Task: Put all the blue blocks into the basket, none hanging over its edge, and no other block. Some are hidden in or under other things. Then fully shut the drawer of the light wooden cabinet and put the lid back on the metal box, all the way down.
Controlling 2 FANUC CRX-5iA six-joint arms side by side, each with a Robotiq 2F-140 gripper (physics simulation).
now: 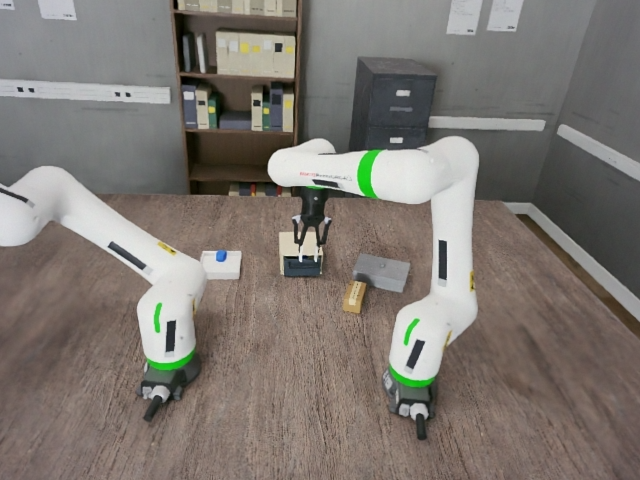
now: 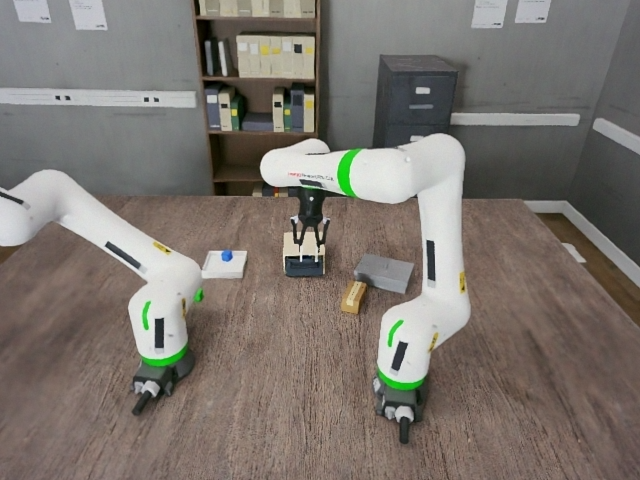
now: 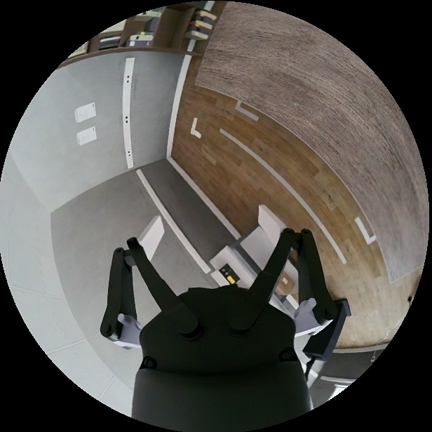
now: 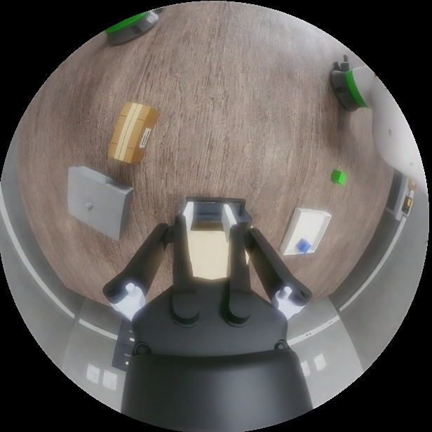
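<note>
The light wooden cabinet (image 1: pixel 287 241) (image 2: pixel 290 241) (image 4: pixel 210 257) stands at the middle back. Its dark drawer (image 1: pixel 302 268) (image 2: pixel 305 269) is partly out; its inside is mostly hidden. My right gripper (image 1: pixel 308 257) (image 2: pixel 309 257) (image 4: pixel 207 211) is open and empty, fingertips pointing down at the drawer. A blue block (image 1: pixel 221 255) (image 2: pixel 226 255) (image 4: pixel 303 245) is at the back of the white basket (image 1: pixel 223 275) (image 2: pixel 223 274) (image 4: pixel 326 226). The grey metal box (image 1: pixel 381 273) (image 2: pixel 383 273) (image 4: pixel 100 200) has its knobbed lid on; I cannot tell whether fully down. My left gripper (image 3: pixel 209 218) is open, away from the table.
A brown cardboard box (image 1: pixel 354 297) (image 2: pixel 354 297) (image 4: pixel 133 132) lies in front of the metal box. A green block (image 2: pixel 199 295) (image 4: pixel 339 176) lies on the table near the left arm, in front of the basket. The right arm reaches over the back of the table.
</note>
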